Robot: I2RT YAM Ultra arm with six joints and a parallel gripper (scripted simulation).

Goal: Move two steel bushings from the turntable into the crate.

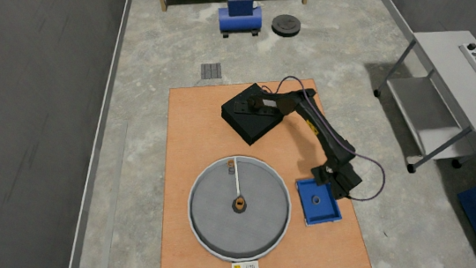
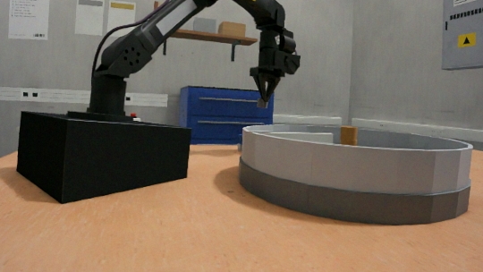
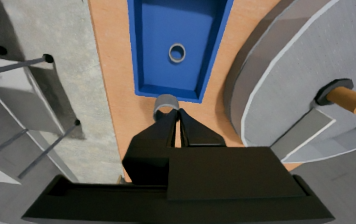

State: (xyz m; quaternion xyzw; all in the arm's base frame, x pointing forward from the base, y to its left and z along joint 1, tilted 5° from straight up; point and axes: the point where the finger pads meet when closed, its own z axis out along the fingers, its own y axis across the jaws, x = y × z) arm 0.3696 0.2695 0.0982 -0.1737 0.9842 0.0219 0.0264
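Now: hand 14 cm above the blue crate, 4 cm short of it and 2 cm to the right of it. From my hand the other things lie so: grey turntable (32 cm to the right, 11 cm below, 9 cm ahead).
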